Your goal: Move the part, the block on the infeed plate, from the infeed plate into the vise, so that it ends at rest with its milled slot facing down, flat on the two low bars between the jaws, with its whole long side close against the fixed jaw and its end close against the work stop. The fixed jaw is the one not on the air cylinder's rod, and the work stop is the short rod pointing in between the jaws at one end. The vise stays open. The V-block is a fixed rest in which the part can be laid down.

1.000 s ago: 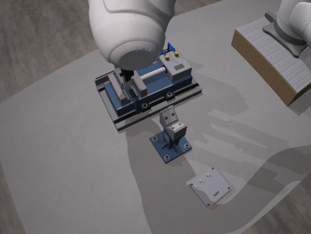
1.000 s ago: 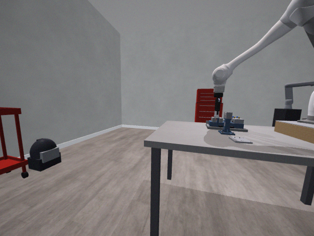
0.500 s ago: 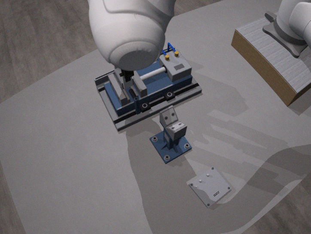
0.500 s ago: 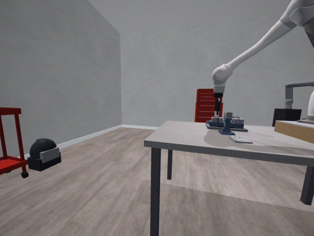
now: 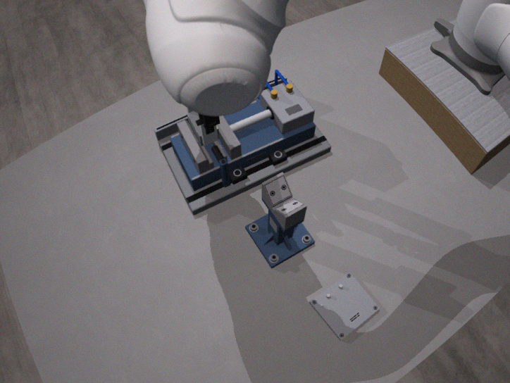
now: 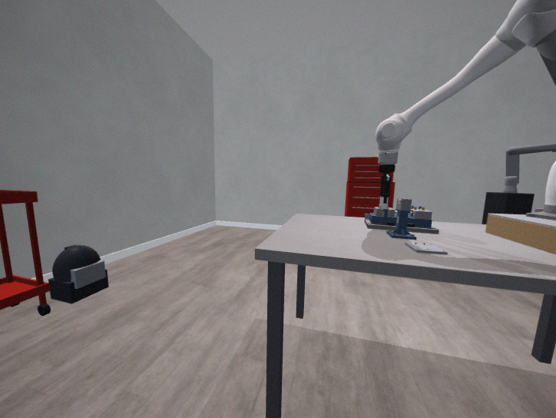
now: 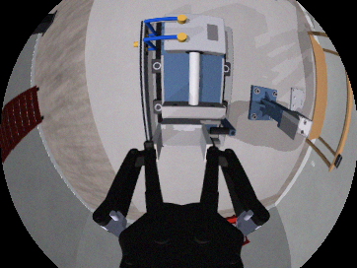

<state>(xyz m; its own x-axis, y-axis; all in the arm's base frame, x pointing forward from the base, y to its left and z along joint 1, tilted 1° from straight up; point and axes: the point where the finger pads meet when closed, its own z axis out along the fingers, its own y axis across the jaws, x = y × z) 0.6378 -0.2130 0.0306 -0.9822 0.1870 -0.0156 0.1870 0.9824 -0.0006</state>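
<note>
Right now my hand is 30 mm above the part. Round my hand: work stop: 70 mm to the left, 30 mm below, 10 mm ahead; moving jaw: 40 mm below, 30 mm to the left, 30 mm behind; fixed jaw: 40 mm below, 30 mm ahead, 10 mm to the left.
</note>
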